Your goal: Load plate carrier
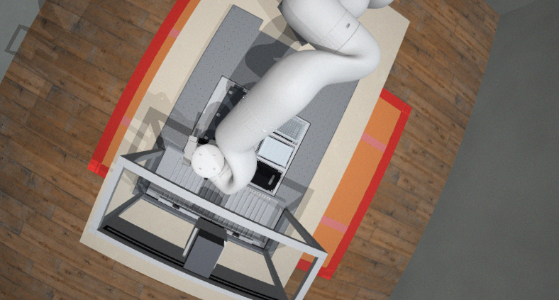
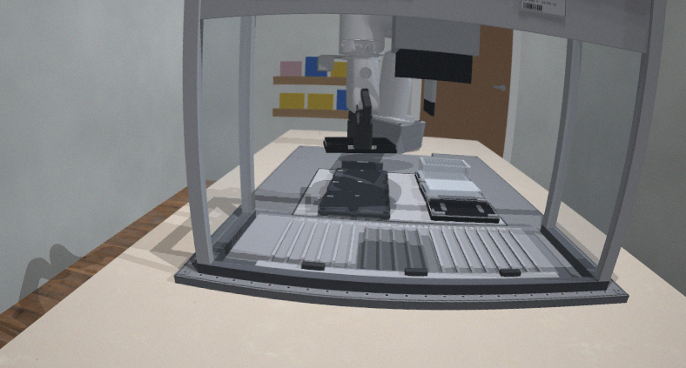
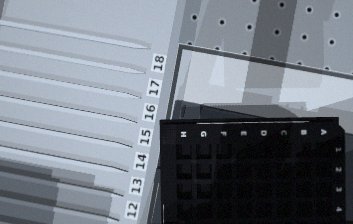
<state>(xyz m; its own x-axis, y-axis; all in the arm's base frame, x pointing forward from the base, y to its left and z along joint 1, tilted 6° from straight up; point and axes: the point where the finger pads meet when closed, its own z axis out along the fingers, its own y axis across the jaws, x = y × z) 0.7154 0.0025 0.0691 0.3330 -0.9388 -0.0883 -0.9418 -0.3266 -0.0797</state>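
The plate carrier PC7 lies 11 cm behind my hand, 1 cm to the right of it and 12 cm below it. Round my hand: plate C16 (15 cm behind, 20 cm to the left, 12 cm below); then nest S3 (4 cm behind, 22 cm to the left, 13 cm below); then black plate C15 (1 cm below).
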